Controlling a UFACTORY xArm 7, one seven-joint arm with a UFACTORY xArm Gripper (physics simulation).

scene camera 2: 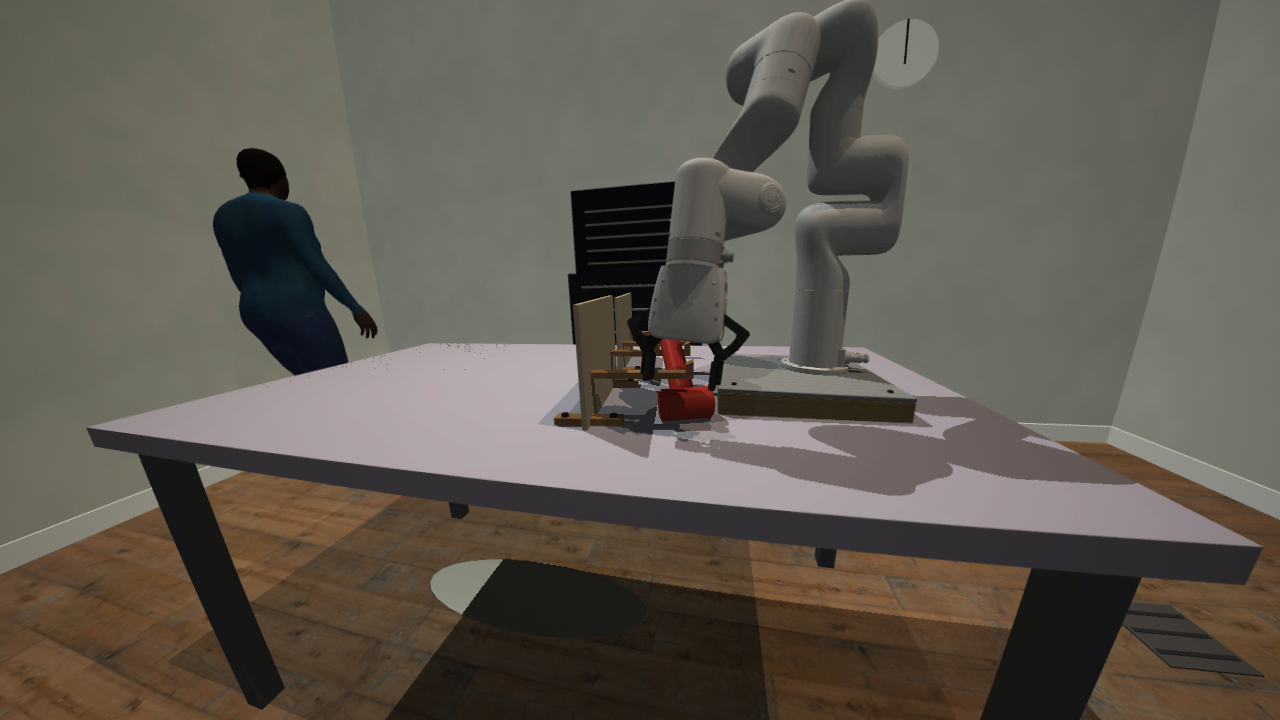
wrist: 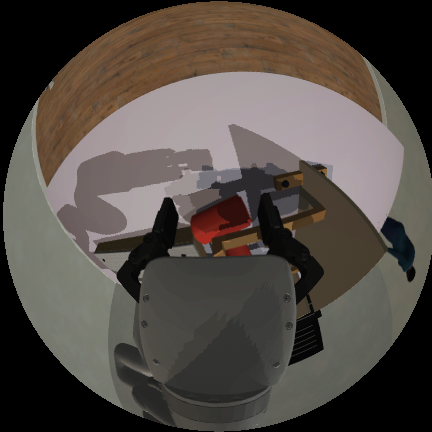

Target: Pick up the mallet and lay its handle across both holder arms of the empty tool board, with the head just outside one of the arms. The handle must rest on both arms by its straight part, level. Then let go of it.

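Where they show: gripper, fingertip midpoint: (scene camera 2: 678, 384) (wrist: 216, 203); arm's base at its link origin: (scene camera 2: 813, 367).
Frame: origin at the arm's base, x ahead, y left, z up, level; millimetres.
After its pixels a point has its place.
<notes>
The red mallet (scene camera 2: 686, 403) {x 193, y 270, z -4 mm} (wrist: 220, 220) {x 199, y 264, z 7 mm} has its head low on the front side of the nearer tool board (scene camera 2: 595, 358) {x 351, y 267, z 57 mm} (wrist: 340, 245) {x 346, y 284, z 94 mm}, close outside its front brown holder arm (scene camera 2: 613, 373) {x 305, y 292, z 41 mm} (wrist: 300, 220) {x 299, y 286, z 42 mm}. The handle (scene camera 2: 672, 360) {x 240, y 191, z 43 mm} (wrist: 237, 251) {x 224, y 217, z 28 mm} runs back from the head and appears behind that arm in the wrist view. Its far end is hidden, so contact with both arms and whether it is level cannot be told. My gripper (scene camera 2: 680, 383) {x 192, y 314, z 39 mm} (wrist: 216, 203) {x 192, y 314, z 39 mm} is open, pointing down, with one finger on each side of the mallet. Nothing is held.
A second board (scene camera 2: 622, 313) {x 431, y -8, z 103 mm} with brown arms stands behind the nearer one. The robot's base plate (scene camera 2: 814, 407) {x 8, y 187, z -19 mm} lies close on the right of the mallet. The pale table (scene camera 2: 402, 429) {x 619, y 441, z -39 mm} (wrist: 280, 110) {x 286, y 417, z -39 mm} carries them. A black tool cabinet (scene camera 2: 617, 223) (wrist: 306, 340) and a person (scene camera 2: 273, 250) are beyond it.
</notes>
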